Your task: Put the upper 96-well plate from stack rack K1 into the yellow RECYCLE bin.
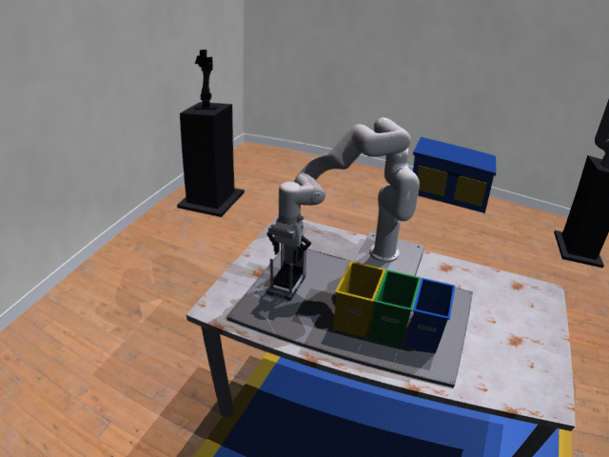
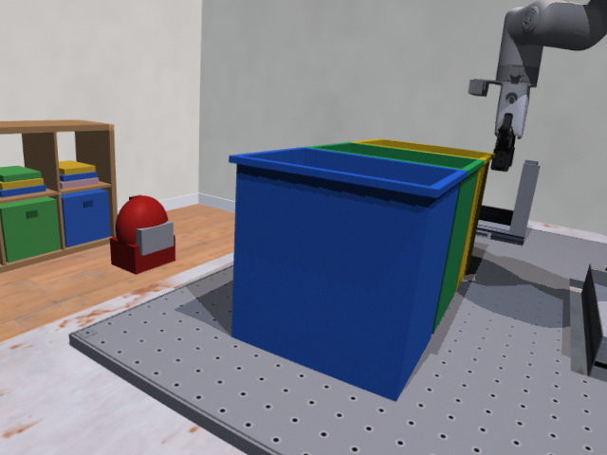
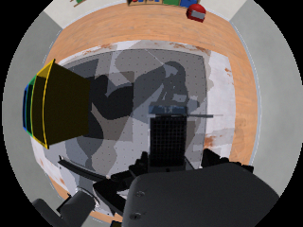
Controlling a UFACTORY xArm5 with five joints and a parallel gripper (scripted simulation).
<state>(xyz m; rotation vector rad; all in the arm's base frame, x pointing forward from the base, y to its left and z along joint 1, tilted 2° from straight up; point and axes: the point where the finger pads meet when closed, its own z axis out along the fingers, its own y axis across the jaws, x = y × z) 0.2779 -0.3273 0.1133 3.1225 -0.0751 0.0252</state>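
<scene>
Right now the dark 96-well plate is 100 mm below my hand. From my hand the other things lie so: rack post (50 mm behind, 50 mm to the left, 60 mm below); pale plate (120 mm below); yellow bin (100 mm ahead, 300 mm to the left, 60 mm below).
</scene>
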